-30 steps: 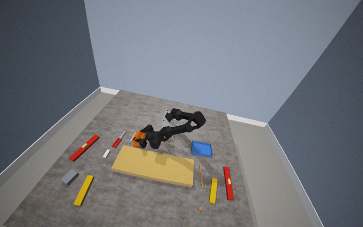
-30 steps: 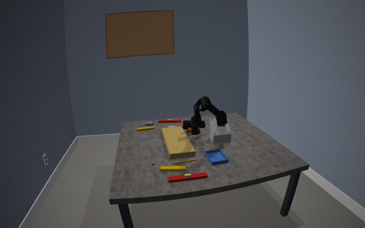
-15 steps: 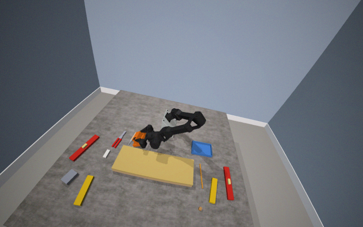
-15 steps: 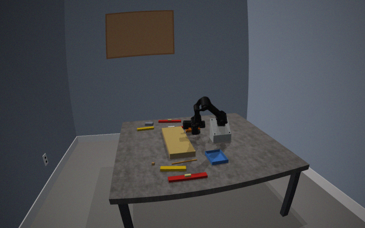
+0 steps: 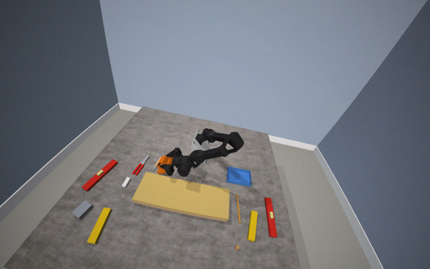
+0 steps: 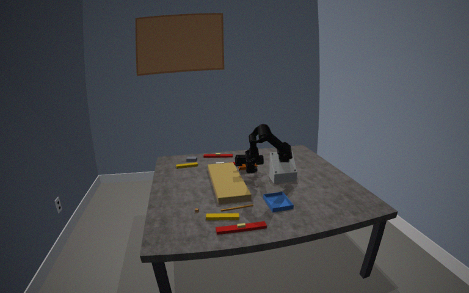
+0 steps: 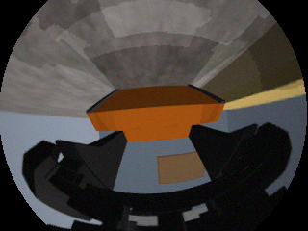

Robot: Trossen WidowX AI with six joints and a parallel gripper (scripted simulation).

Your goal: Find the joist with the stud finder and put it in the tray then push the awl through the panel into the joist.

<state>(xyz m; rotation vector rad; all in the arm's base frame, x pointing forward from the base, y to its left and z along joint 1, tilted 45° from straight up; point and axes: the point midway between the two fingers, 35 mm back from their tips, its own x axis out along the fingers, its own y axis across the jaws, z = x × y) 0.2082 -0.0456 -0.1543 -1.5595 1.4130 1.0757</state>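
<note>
Now: the orange stud finder 1 cm ahead of my gripper tip and 1 cm below it. The rest, counted from my gripper tip: wooden-handled tool: 1 cm ahead, 4 cm to the right, 5 cm below; then grey block: 40 cm ahead, 24 cm to the right, 5 cm below; then white piece: 18 cm ahead, 14 cm to the right, 6 cm below.
</note>
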